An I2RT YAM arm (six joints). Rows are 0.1 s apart.
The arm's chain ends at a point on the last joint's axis. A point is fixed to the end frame.
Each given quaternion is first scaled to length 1.
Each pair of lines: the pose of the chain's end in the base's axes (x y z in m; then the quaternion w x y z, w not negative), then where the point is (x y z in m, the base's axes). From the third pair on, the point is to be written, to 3 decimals.
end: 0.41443, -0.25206, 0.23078, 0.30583, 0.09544, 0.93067, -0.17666
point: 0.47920 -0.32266 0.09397
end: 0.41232, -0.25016, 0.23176, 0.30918, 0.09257, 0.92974, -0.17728
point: 0.47829 -0.32090 0.09560
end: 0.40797, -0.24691, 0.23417, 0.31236, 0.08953, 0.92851, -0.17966
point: 0.475 -0.318 0.099
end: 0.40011, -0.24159, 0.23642, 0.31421, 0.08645, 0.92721, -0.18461
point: 0.468 -0.314 0.102
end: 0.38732, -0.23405, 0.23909, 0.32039, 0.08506, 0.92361, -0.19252
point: 0.456 -0.309 0.107
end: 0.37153, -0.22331, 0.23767, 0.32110, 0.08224, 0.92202, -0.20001
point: 0.441 -0.301 0.107
